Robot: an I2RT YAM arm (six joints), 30 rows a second.
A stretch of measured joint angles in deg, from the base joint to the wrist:
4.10 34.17 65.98 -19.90 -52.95 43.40
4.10 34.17 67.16 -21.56 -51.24 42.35
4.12 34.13 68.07 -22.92 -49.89 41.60
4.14 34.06 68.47 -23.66 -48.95 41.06
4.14 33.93 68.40 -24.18 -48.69 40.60
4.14 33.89 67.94 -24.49 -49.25 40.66
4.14 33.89 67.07 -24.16 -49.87 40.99
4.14 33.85 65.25 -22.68 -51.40 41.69
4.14 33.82 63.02 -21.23 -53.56 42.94
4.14 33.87 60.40 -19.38 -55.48 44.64
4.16 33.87 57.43 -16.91 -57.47 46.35
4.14 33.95 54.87 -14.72 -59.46 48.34
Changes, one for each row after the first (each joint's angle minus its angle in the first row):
0.00 0.00 1.18 -1.66 1.71 -1.05
0.02 -0.04 2.09 -3.02 3.06 -1.80
0.04 -0.11 2.49 -3.76 4.00 -2.34
0.04 -0.24 2.42 -4.28 4.26 -2.80
0.04 -0.28 1.96 -4.59 3.70 -2.74
0.04 -0.28 1.09 -4.26 3.08 -2.41
0.04 -0.32 -0.73 -2.78 1.55 -1.71
0.04 -0.35 -2.96 -1.33 -0.61 -0.46
0.04 -0.30 -5.58 0.52 -2.53 1.24
0.06 -0.30 -8.55 2.99 -4.52 2.95
0.04 -0.22 -11.11 5.18 -6.51 4.94

